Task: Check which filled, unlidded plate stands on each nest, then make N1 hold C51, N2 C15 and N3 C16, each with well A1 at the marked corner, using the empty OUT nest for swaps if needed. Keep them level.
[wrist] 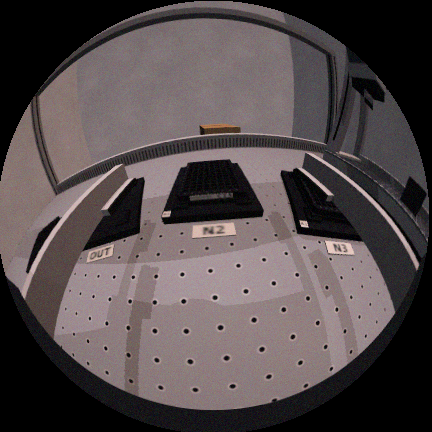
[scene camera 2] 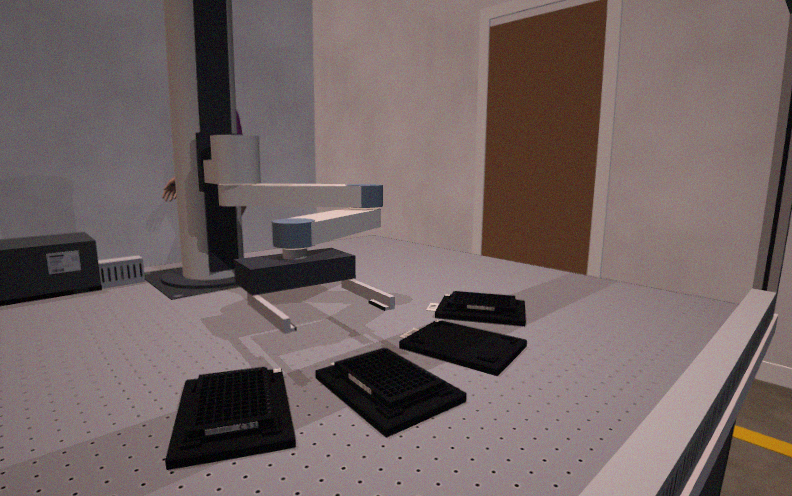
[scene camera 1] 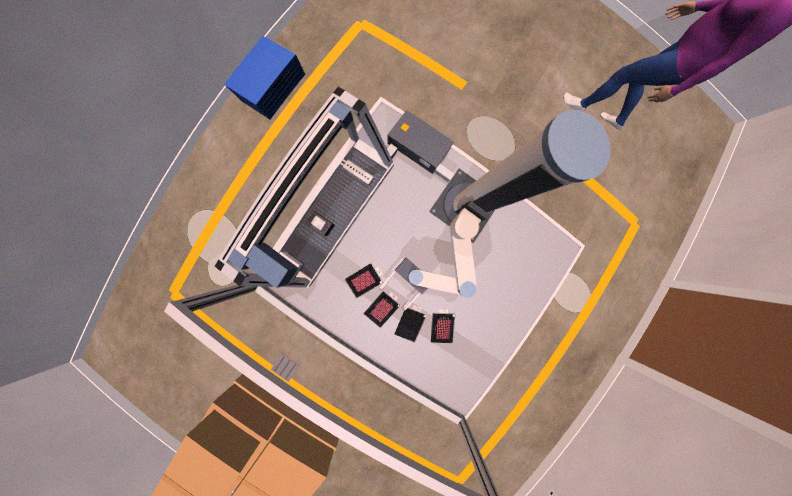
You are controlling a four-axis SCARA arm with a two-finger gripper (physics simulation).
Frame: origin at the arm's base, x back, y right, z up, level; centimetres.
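Where they show: gripper, fingertip midpoint: (wrist: 215, 159) (scene camera 2: 343, 313) (scene camera 1: 392, 298); arm's base, origin of the base link: (scene camera 2: 215, 279).
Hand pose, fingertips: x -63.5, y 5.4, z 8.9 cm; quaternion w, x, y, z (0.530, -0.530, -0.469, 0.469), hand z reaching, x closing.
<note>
Each offset is from my fingertips to the top centre of the thing. "spot": to the spot under its first point.
My gripper (scene camera 1: 393, 296) (scene camera 2: 340, 315) (wrist: 215, 159) is open and empty, level above the table and facing N2. A filled, unlidded plate @(dx -9.5, dy +0.4, dz -5.0 cm) (scene camera 1: 382, 308) (scene camera 2: 388, 373) (wrist: 207, 177) sits on N2; its label faces the wrist camera but is too blurred to read. N2's corner tag @(spot: dx -2.4, dy -5.7, dz -6.4 cm) (wrist: 166, 214) is at its near left. A second plate @(dx -2.2, dy +17.3, dz -5.0 cm) (scene camera 1: 362, 281) (scene camera 2: 235, 397) sits on N3, partly behind the right finger in the wrist view. A third plate @(dx +0.5, dy -33.4, dz -5.0 cm) (scene camera 1: 443, 328) (scene camera 2: 482, 300) sits on N1. The OUT nest @(dx -7.8, dy -17.2, dz -5.9 cm) (scene camera 1: 410, 324) (scene camera 2: 464, 344) (wrist: 122, 220) is empty. I cannot tell the plates' codes.
The arm's column (scene camera 1: 514, 166) (scene camera 2: 187, 146) stands behind the nests. A gantry unit @(spot: dx -8.5, dy +47.1, dz +41.1 cm) (scene camera 1: 271, 265) with a slotted deck stands at the table's left side in scene camera 1. A dark grey box @(spot: dx +74.2, dy +34.2, dz +3.8 cm) (scene camera 1: 420, 140) (scene camera 2: 46, 265) is near the column. A person (scene camera 1: 718, 40) stands beyond the table.
</note>
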